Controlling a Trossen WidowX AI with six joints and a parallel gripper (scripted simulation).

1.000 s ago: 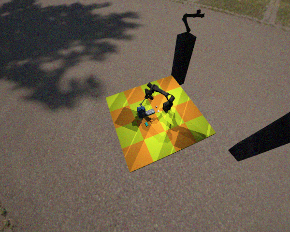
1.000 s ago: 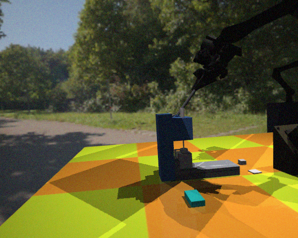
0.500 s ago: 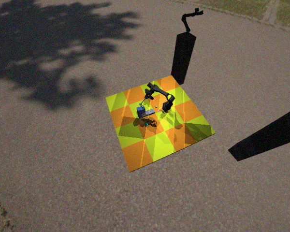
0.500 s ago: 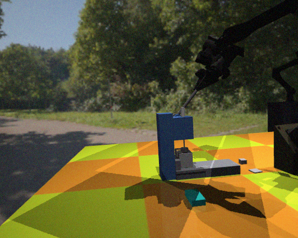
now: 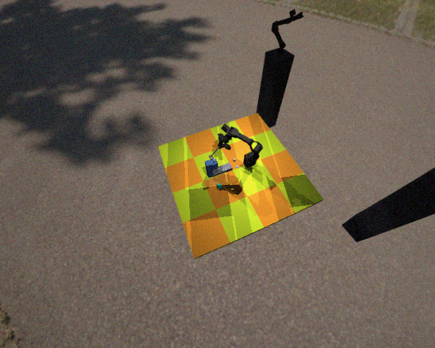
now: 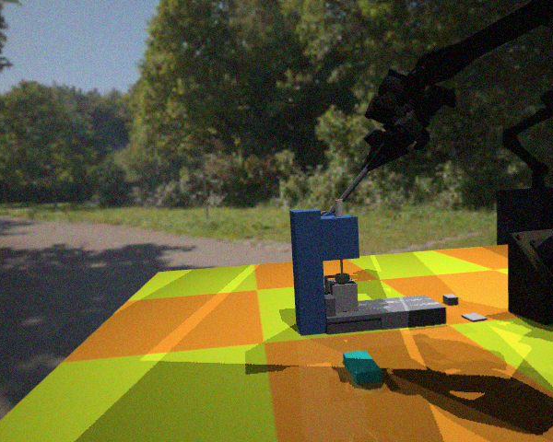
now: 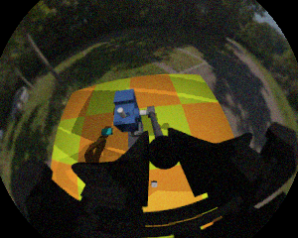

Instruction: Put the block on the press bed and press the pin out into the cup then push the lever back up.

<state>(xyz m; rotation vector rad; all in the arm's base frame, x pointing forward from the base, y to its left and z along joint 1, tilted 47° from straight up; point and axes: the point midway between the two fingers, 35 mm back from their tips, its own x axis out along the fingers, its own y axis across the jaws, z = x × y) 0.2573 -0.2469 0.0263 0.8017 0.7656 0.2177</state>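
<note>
My gripper tip is now 8 cm short of the thin punch, 7 cm to the right of it and 14 cm above it. From my gripper tip the other things lie so: small grey cube (16 cm behind, 3 cm to the left, 27 cm below); lever (3 cm ahead, 1 cm to the left, 3 cm below); flat grey plate (14 cm behind, 12 cm to the left, 28 cm below).
</note>
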